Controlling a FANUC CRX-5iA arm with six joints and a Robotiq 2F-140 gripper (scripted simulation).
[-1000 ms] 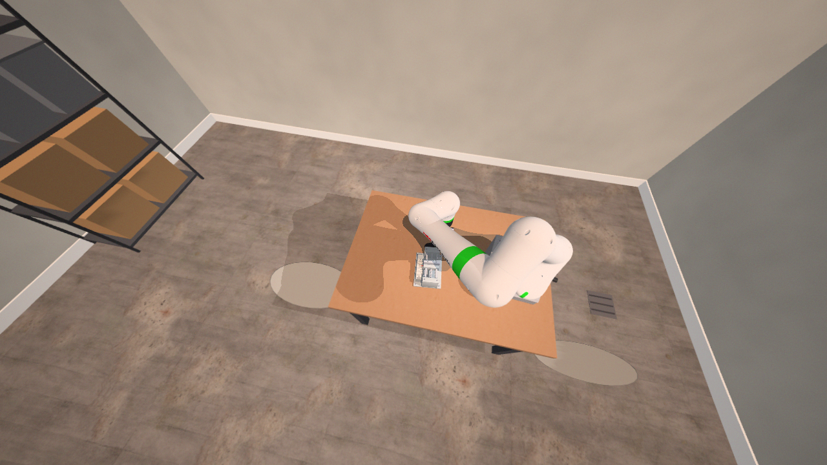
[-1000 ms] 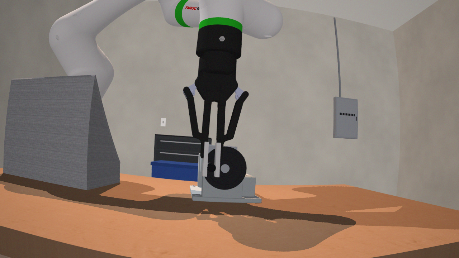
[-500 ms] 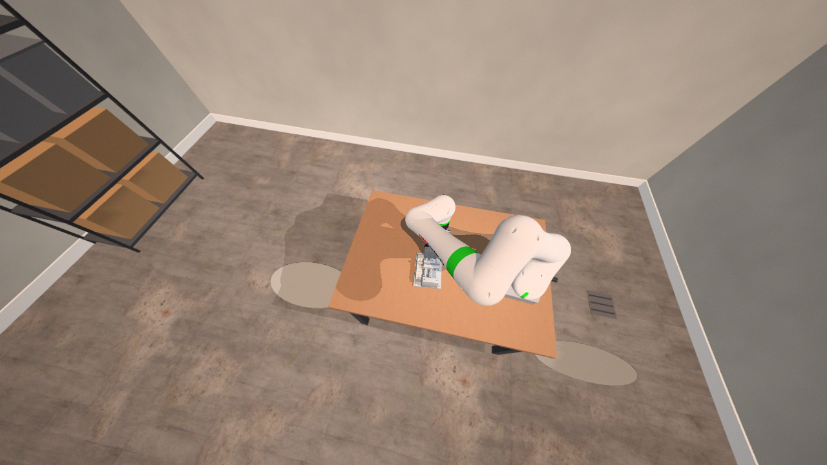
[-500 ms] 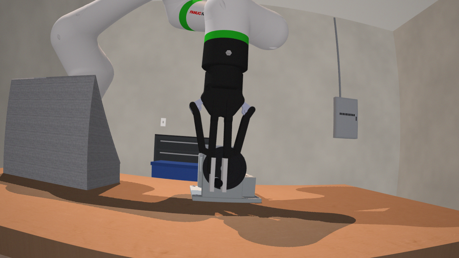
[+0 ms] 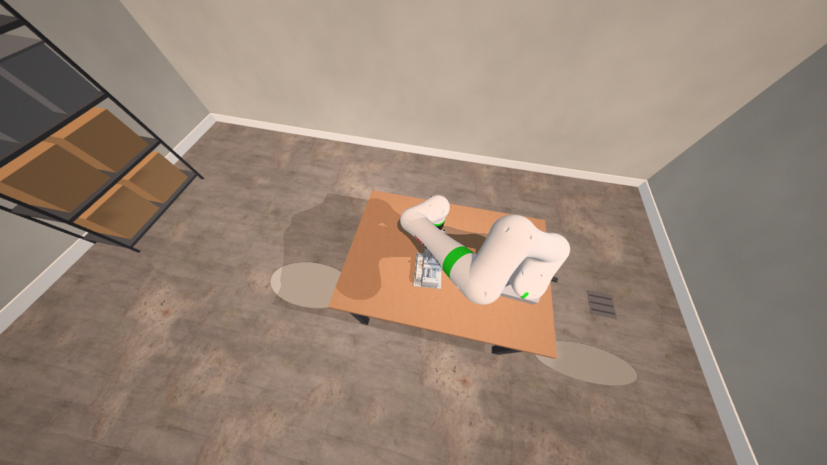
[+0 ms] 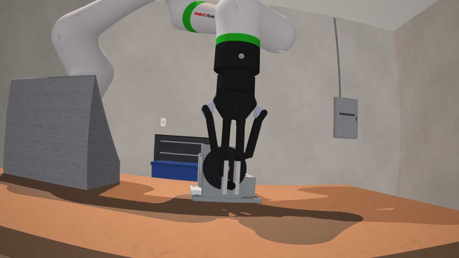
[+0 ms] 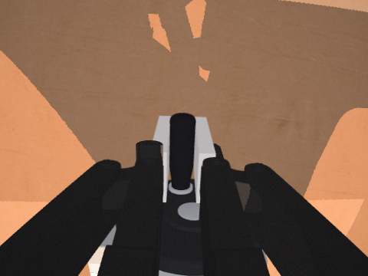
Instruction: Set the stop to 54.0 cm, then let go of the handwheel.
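Right now the black handwheel is 10 mm behind my hand, 20 mm to the left of it and 10 mm below it. The rest, counted from my hand: sliding stop block 30 mm behind, 140 mm to the left, 30 mm above; black crank knob 20 mm below.
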